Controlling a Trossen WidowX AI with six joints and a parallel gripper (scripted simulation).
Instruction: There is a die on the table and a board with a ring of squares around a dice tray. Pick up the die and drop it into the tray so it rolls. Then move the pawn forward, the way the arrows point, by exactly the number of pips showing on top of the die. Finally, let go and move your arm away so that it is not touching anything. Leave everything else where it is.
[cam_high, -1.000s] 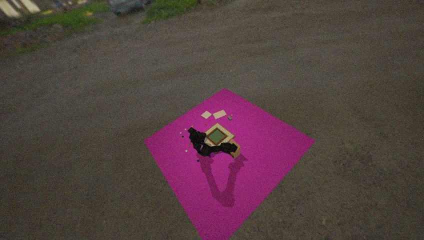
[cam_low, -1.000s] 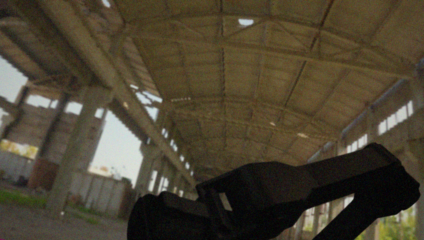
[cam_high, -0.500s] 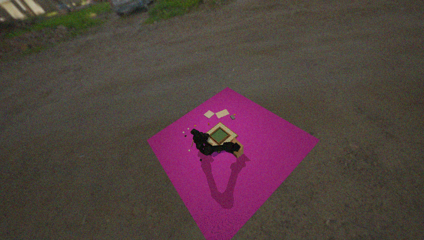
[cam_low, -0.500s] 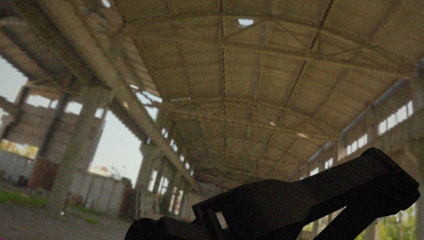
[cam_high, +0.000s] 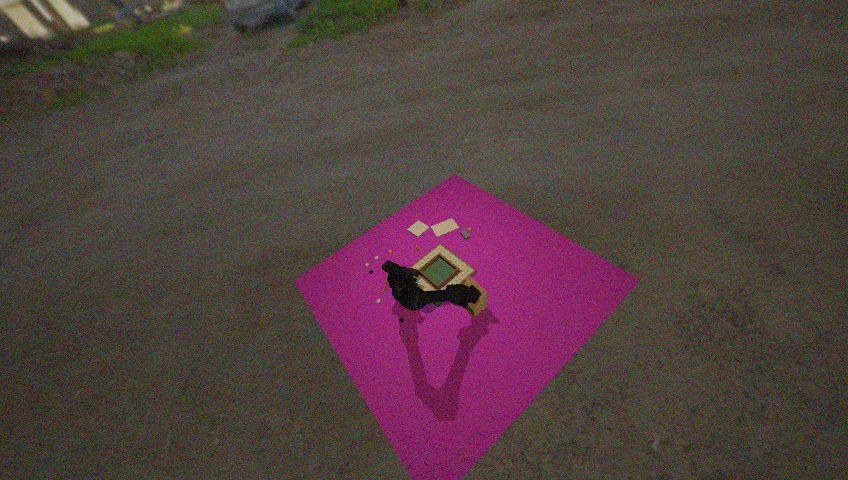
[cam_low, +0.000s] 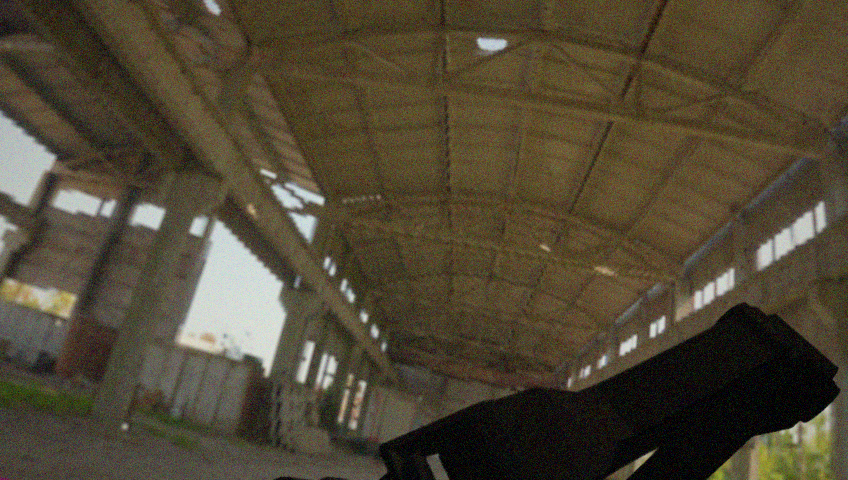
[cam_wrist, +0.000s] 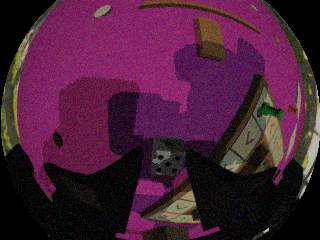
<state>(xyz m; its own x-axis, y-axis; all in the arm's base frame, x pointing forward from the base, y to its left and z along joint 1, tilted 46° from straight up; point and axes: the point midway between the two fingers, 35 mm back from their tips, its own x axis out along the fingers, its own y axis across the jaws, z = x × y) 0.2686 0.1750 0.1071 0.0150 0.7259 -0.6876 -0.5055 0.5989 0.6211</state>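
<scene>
My gripper tip is 110 mm short of the small green piece, 70 mm to the left of it and 20 mm below it. Round my gripper tip: dice tray: 190 mm to the right; then white die: right at my gripper tip; then thin stick: 170 mm ahead, 40 mm to the left, 10 mm below.
</scene>
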